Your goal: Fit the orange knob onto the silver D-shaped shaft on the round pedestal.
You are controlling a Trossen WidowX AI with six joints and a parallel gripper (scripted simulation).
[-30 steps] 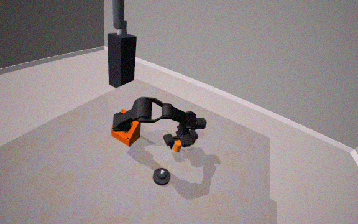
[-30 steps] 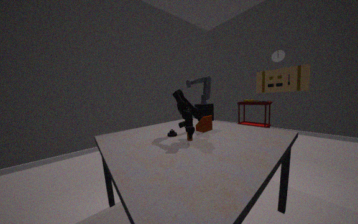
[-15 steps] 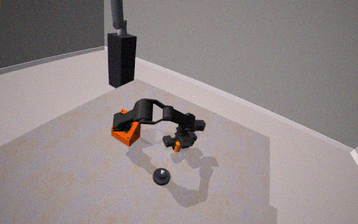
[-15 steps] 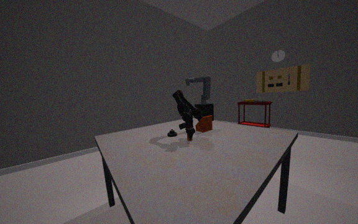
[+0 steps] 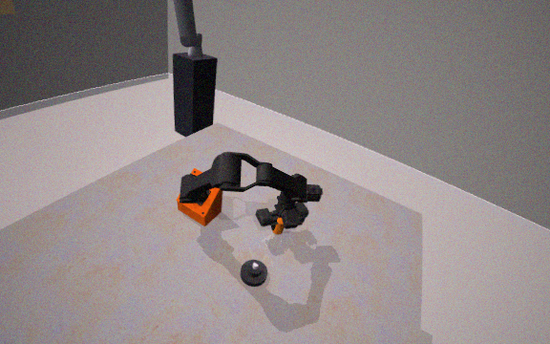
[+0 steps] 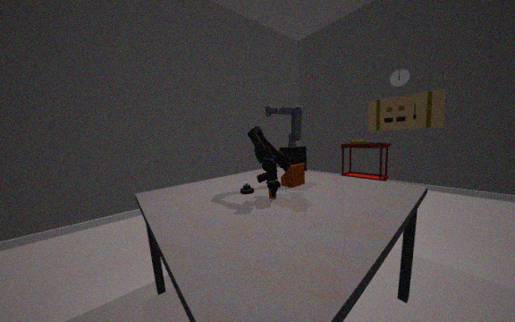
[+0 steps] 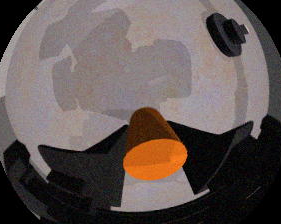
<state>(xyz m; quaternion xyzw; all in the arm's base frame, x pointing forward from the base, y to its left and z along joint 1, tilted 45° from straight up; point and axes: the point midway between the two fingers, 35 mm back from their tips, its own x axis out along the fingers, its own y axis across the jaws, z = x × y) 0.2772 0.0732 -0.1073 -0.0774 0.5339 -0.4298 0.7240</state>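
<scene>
The round dark pedestal lies 20 cm to the right of my gripper tip, 4 cm ahead of it and 2 cm above it. Round my gripper tip: orange knob 3 cm above.
</scene>
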